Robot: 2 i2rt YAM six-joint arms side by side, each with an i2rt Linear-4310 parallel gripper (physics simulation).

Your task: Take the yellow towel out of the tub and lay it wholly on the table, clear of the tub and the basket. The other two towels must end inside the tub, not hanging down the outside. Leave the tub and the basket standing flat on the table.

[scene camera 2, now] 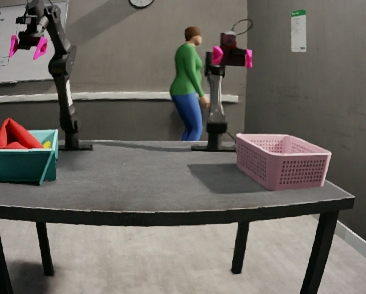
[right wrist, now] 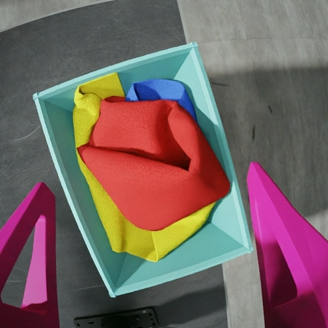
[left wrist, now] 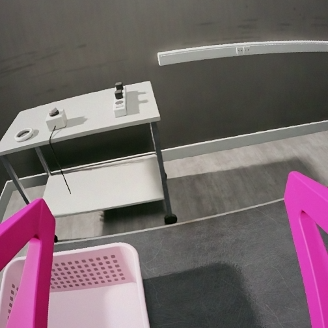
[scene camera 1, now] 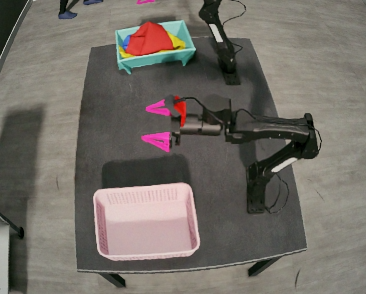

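Observation:
The teal tub (scene camera 1: pixel 155 59) (scene camera 2: pixel 22 166) (right wrist: pixel 192 250) stands at the table's back left in scene camera 1. Inside, the red towel (scene camera 1: pixel 149 39) (scene camera 2: pixel 17 135) (right wrist: pixel 145 185) lies folded over the yellow towel (scene camera 1: pixel 177 42) (scene camera 2: pixel 47 145) (right wrist: pixel 132 242), whose edges show around it. The blue towel (scene camera 1: pixel 126 42) (right wrist: pixel 162 90) partly shows at one end. The pink basket (scene camera 1: pixel 147 237) (scene camera 2: pixel 274 172) (left wrist: pixel 95 305) stands upright. My right gripper (scene camera 2: pixel 25 54) (right wrist: pixel 143 180) is open and empty, high above the tub. My left gripper (scene camera 1: pixel 145 123) (scene camera 2: pixel 233 56) (left wrist: pixel 163 199) is open and empty, high above the table between tub and basket.
The dark table (scene camera 1: pixel 125 90) (scene camera 2: pixel 140 175) carries the tub, the basket and both arm bases. A white cart (left wrist: pixel 95 117) stands beyond the table's edge in the left wrist view. A person in a green top (scene camera 2: pixel 187 67) stands behind the table.

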